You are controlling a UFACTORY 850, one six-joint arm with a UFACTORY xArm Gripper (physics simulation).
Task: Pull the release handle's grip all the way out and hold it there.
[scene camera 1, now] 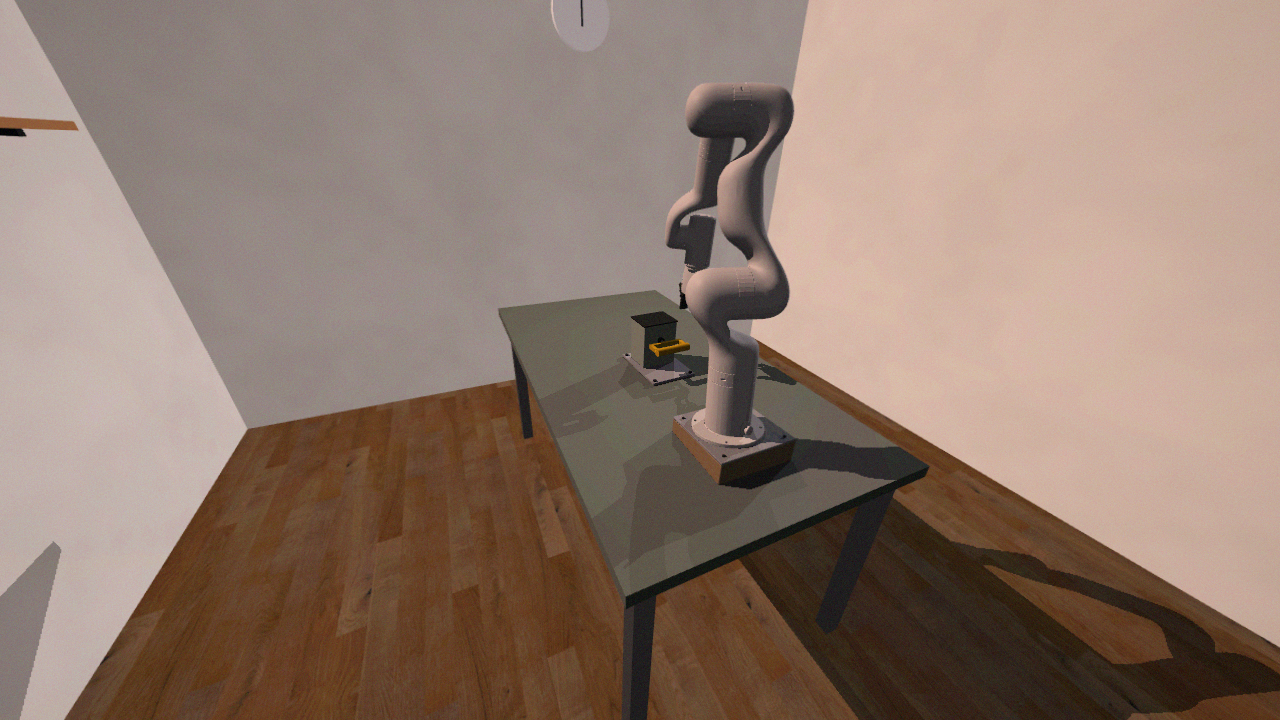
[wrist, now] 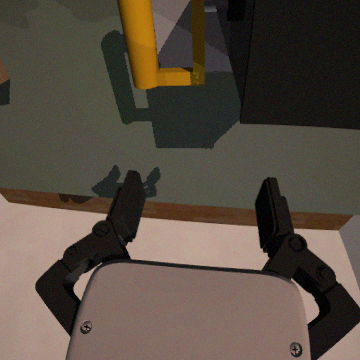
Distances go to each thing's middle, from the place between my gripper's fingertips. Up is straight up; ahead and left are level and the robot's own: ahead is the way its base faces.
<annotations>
Right now the base plate (scene camera 1: pixel 658 374) is 20 cm below my hand, 10 cm to the left of it and 5 cm ahead of it.
</annotations>
